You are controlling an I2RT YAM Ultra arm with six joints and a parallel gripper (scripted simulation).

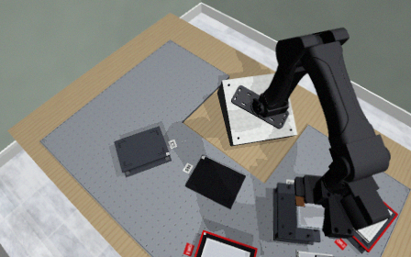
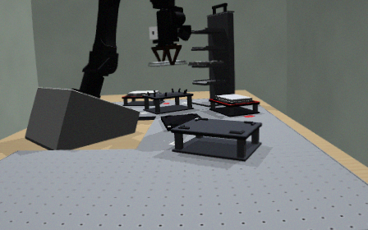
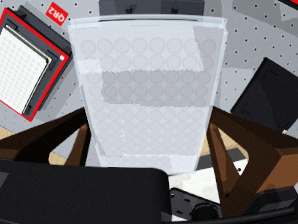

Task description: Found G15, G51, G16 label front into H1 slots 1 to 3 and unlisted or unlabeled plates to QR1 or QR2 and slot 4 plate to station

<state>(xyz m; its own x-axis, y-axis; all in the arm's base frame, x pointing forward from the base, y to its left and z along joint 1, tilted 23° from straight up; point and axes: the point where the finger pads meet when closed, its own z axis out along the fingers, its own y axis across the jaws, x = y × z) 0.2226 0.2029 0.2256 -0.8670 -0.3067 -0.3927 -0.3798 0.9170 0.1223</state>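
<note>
Right now the flat black pad is 20 mm ahead of my hand, 270 mm to the right of it and 180 mm below it. From my hand the other things lie so: red-bordered quarantine nest: 100 mm behind, 190 mm to the left, 150 mm below; N6 deck label: 30 mm ahead, 370 mm to the right, 180 mm below; plate hotel H1: 240 mm ahead, 100 mm to the left, 10 mm above.
</note>
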